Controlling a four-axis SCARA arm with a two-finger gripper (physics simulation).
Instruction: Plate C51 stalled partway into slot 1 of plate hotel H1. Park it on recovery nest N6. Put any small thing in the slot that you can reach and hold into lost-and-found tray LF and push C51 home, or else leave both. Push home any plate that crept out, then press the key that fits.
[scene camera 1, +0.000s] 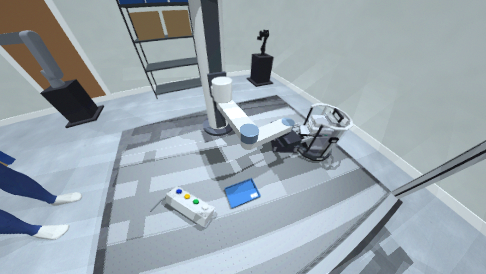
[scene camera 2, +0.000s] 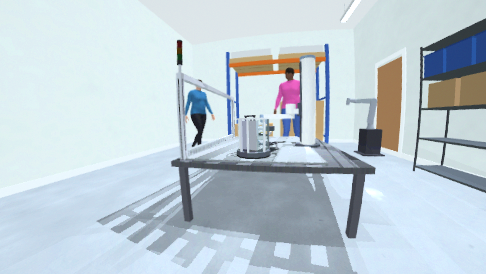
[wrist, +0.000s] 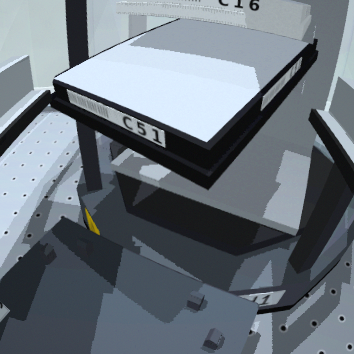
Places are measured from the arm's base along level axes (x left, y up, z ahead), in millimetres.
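Pixels of known places: gripper, fingertip midpoint: (scene camera 1: 304, 130) (wrist: 179, 78); arm's base, link origin: (scene camera 1: 219, 124) (scene camera 2: 307, 145).
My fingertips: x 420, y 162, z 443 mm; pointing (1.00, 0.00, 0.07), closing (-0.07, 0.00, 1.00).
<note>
For each thing: its top centre in the pictures, then the offset to it from my fingertips. "*": a spot on its surface instead.
- Plate C51, top centre: (wrist: 207, 22) (scene camera 1: 311, 128) dx +39, dy +17, dz +13 mm
- plate hotel H1, top centre: (scene camera 1: 332, 112) (scene camera 2: 252, 115) dx +101, dy +145, dz +49 mm
- Recovery nest N6, surface spot: (wrist: 150, 295) * dx -36, dy -90, dz -9 mm
- blue tray, top centre: (scene camera 1: 242, 191) dx -481, dy -132, dz +132 mm
- key box, top centre: (scene camera 1: 186, 202) dx -734, dy -66, dz +102 mm
- Plate C16, surface spot: (wrist: 200, 7) * dx +23, dy +25, dz +7 mm
- pale slab, surface spot: (wrist: 220, 197) * dx +38, dy -92, dz +32 mm
Plate C51 (wrist: 175, 80), black-edged with a pale top, sticks out of plate hotel H1 (wrist: 76, 35) (scene camera 1: 318, 137) (scene camera 2: 248, 135), its labelled corner toward the wrist camera. My gripper (wrist: 179, 78) is open, with one finger at each side of C51 and a gap on both sides. No small thing shows in the slot; its back is hidden by C51. Recovery nest N6 (wrist: 150, 295) (scene camera 1: 286, 143) is a dark plate with small pegs, empty, low in front of the hotel. A blue tray (scene camera 1: 242, 193) with a white label lies beside the key box (scene camera 1: 187, 206), which has blue, yellow, green and white keys.
Plate C16 (wrist: 200, 7) is above C51, cut by the top of the wrist view. A pale slab (wrist: 220, 197) lies below C51 inside the hotel. The arm's column (scene camera 2: 308, 100) stands near the hotel. A framed guard (scene camera 2: 182, 115) runs along one table edge. Two people stand beyond the table.
</note>
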